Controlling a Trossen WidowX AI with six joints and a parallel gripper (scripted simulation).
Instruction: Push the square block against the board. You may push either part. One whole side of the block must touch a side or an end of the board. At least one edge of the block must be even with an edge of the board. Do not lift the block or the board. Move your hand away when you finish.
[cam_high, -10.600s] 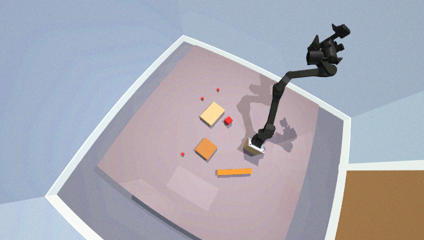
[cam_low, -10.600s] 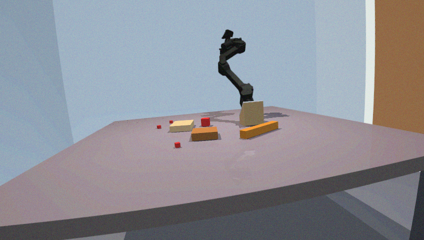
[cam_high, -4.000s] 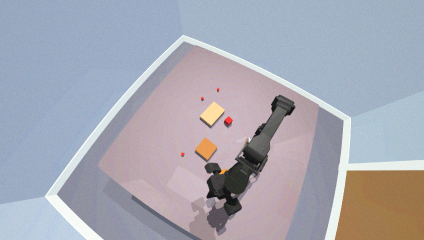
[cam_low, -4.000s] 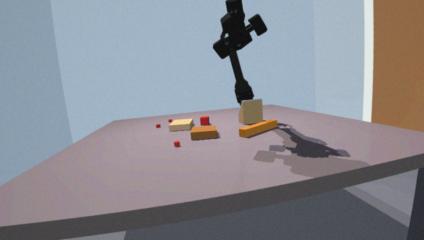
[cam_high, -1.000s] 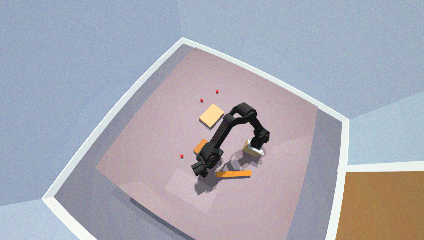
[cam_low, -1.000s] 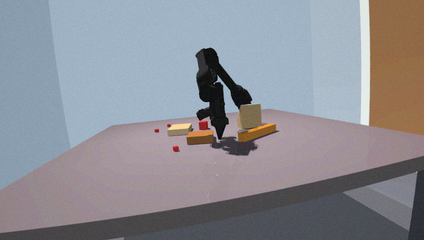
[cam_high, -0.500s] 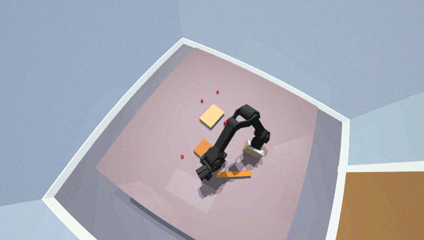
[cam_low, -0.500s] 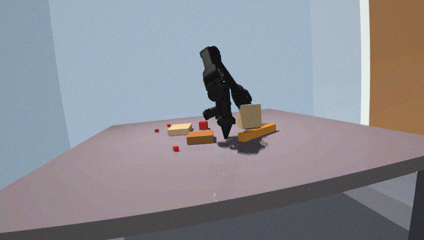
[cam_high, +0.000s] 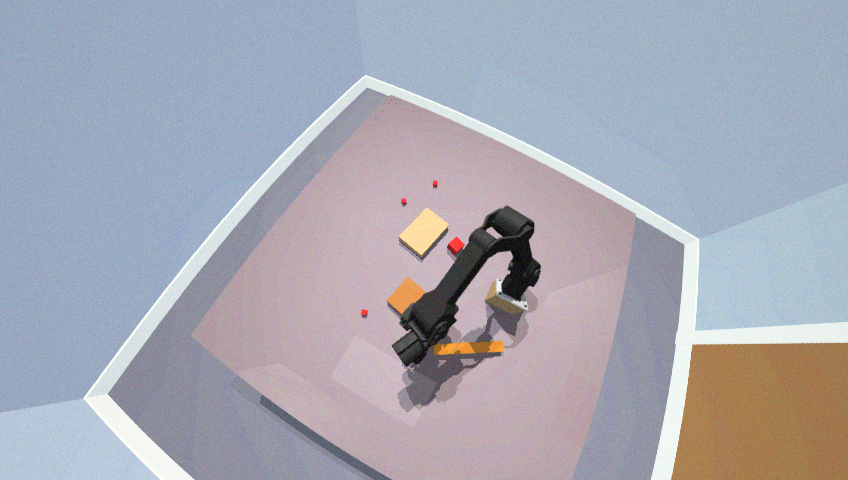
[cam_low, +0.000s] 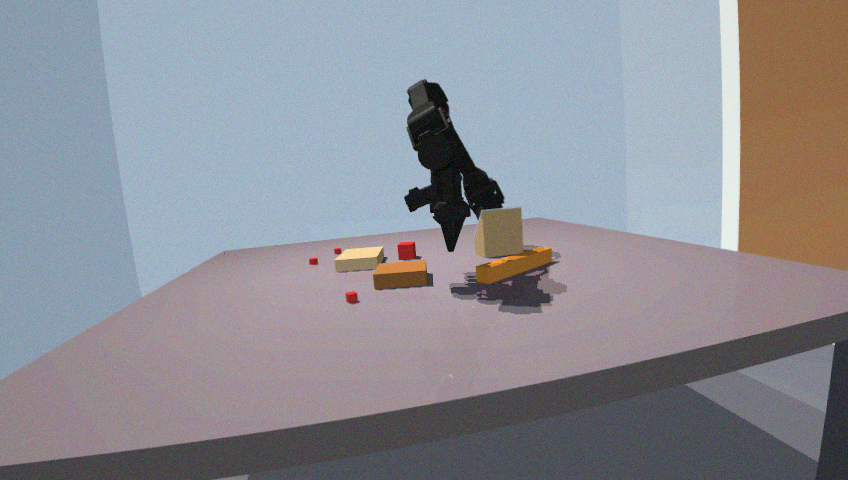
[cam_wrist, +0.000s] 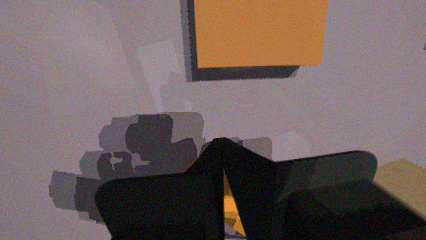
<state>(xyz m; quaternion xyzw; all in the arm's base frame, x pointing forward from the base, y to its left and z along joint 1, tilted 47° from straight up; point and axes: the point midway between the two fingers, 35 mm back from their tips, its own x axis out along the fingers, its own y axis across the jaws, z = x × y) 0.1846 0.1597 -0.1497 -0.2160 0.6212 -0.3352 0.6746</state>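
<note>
My gripper tip is now 9 cm short of the orange square block, 6 cm to the left of it and 5 cm above it. Round my gripper tip: long orange board: 14 cm behind, 1 cm to the right, 5 cm below; cream rectangular block: 16 cm ahead, 30 cm to the right, 5 cm below; red cube: 4 cm ahead, 30 cm to the right, 4 cm below.
</note>
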